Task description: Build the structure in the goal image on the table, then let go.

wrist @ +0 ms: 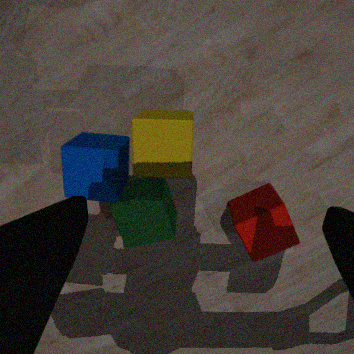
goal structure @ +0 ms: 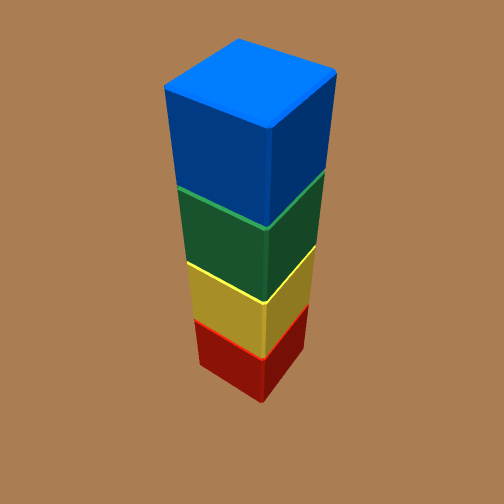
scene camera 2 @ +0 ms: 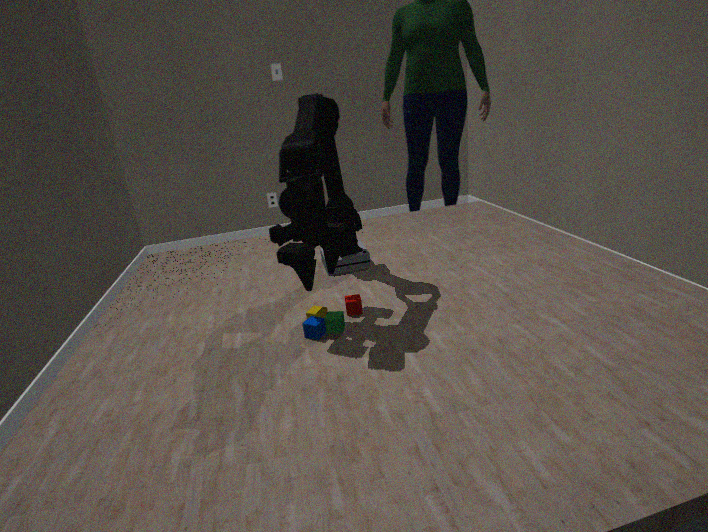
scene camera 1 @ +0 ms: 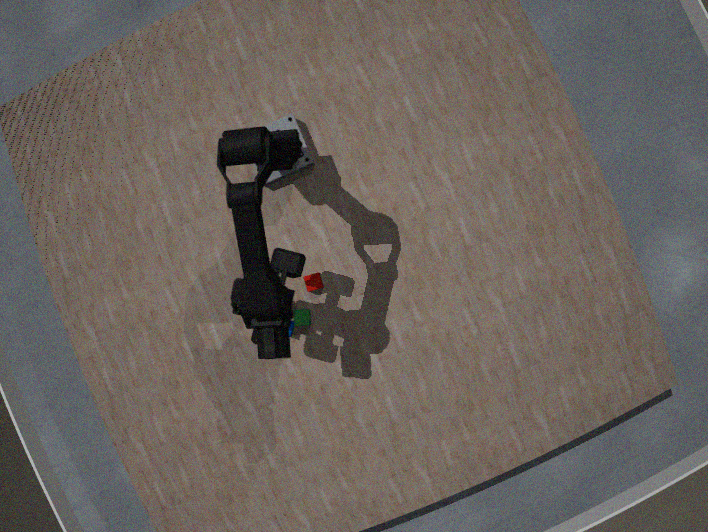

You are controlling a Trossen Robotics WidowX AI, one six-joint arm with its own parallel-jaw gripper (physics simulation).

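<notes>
A red cube (scene camera 1: 313,282) (scene camera 2: 353,305) (wrist: 263,222) stands on the table, apart from the other cubes. A green cube (scene camera 1: 301,317) (scene camera 2: 334,323) (wrist: 145,212) lies close to a blue cube (scene camera 1: 291,328) (scene camera 2: 314,328) (wrist: 95,166) and a yellow cube (scene camera 2: 317,311) (wrist: 162,144); whether they touch is hard to tell. In scene camera 1 the arm hides the yellow cube and most of the blue one. My gripper (wrist: 208,213) is open and empty above the cubes. In the wrist view its fingers stand left and right of the green and red cubes.
The arm's grey base plate (scene camera 1: 290,122) (scene camera 2: 353,261) stands on the wood-grained surface (scene camera 1: 486,257) (scene camera 2: 457,434). The arm's shadow falls over and beside the cubes. A person in a green top (scene camera 2: 433,51) stands beyond the arm near the walls.
</notes>
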